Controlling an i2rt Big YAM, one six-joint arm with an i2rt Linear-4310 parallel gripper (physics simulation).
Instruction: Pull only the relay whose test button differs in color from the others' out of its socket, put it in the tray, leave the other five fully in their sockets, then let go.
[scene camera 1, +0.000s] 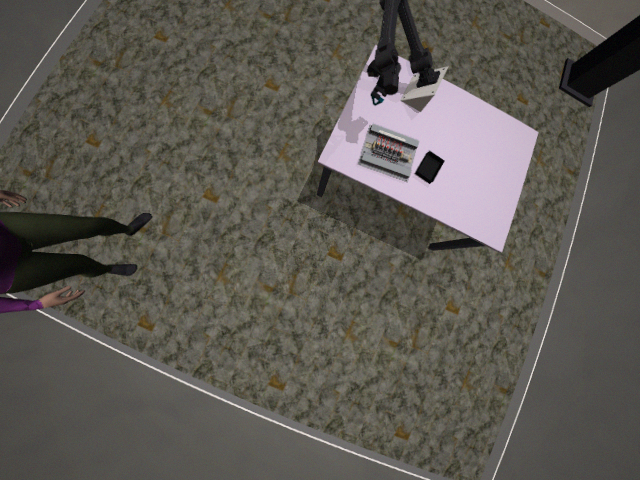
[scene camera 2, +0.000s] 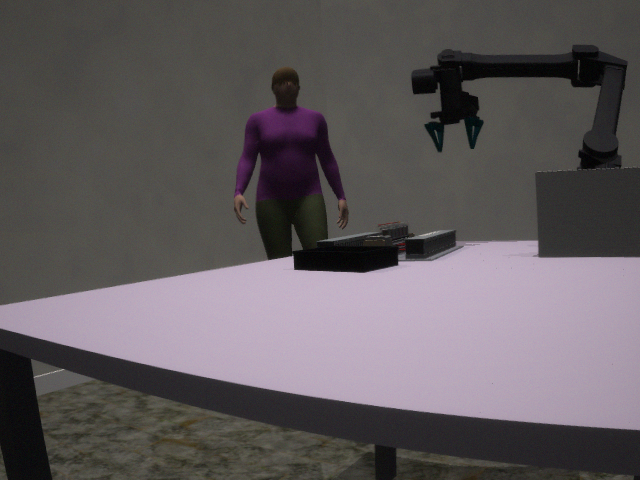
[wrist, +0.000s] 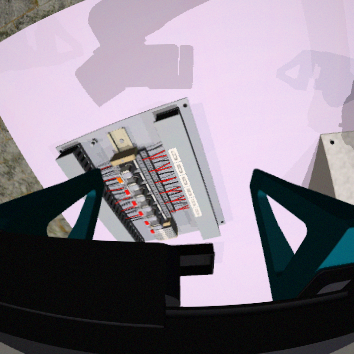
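Observation:
A grey panel (wrist: 139, 128) is there for me to see, and so is my gripper (scene camera 2: 455, 150), which you'd also find at (wrist: 176, 176).

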